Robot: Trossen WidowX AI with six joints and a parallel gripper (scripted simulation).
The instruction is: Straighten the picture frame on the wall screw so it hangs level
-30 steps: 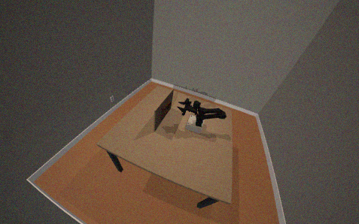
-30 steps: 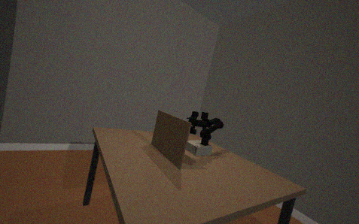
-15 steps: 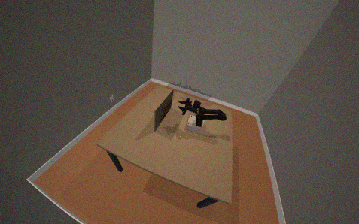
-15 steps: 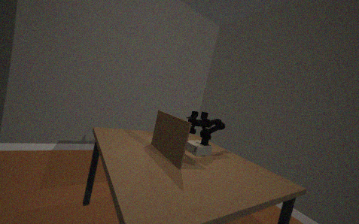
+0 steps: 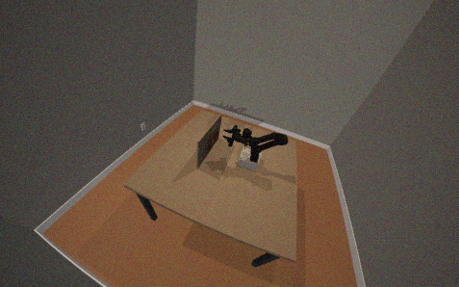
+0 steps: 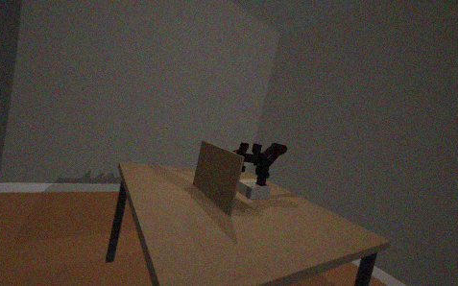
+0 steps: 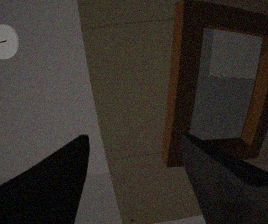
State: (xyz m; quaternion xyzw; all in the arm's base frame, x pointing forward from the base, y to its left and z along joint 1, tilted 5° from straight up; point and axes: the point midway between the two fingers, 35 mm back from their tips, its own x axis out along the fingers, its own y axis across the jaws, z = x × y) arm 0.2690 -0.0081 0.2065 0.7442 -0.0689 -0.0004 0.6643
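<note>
My gripper tip is 100 mm above the picture frame and 90 mm short of it. Also, from my gripper tip: wall panel: 110 mm below, 100 mm ahead.
</note>
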